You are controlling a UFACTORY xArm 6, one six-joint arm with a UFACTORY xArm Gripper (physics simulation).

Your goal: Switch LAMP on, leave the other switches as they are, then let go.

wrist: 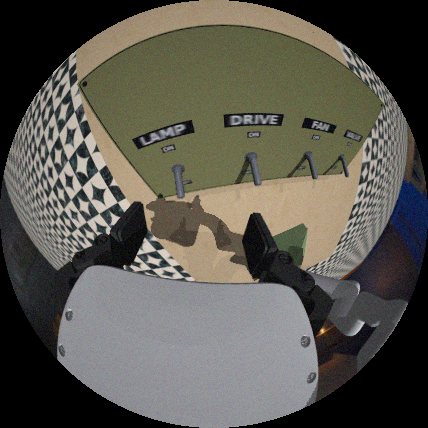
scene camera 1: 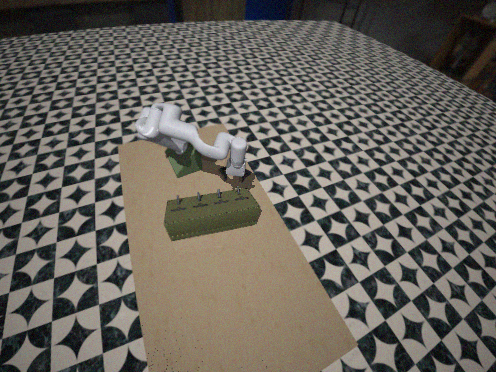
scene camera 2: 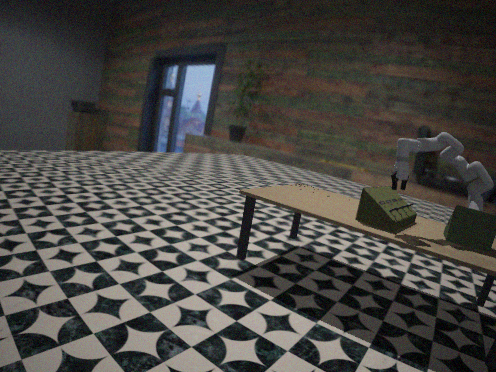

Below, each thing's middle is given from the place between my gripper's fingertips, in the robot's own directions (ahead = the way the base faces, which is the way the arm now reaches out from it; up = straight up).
The olive switch box point(scene camera 1: 191, 217) lies 20 mm ahead of my hand, 160 mm to the right of it and 140 mm below it.
